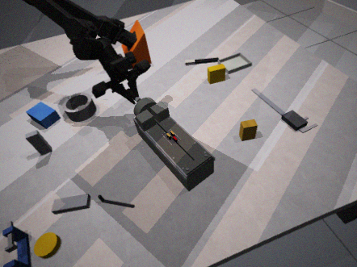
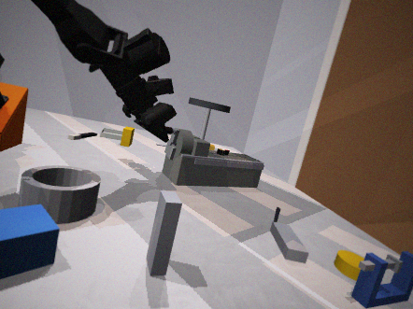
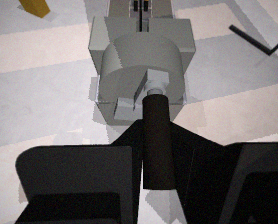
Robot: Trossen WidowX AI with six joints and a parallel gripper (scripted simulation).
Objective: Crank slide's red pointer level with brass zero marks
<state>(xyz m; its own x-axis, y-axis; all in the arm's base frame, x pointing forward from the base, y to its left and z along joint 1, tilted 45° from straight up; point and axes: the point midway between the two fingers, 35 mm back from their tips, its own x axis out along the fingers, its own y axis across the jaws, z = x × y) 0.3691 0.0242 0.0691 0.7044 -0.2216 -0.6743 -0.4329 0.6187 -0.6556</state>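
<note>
My gripper tip is 17 cm short of the red pointer, 8 cm to the right of it and 1 cm above it. Also, from my gripper tip: black hex key (25 cm ahead, 12 cm to the right, 8 cm below); dark crank handle (2 cm above, 1 cm to the right, 1 cm behind); blue block (34 cm to the right, 14 cm behind, 7 cm below).
</note>
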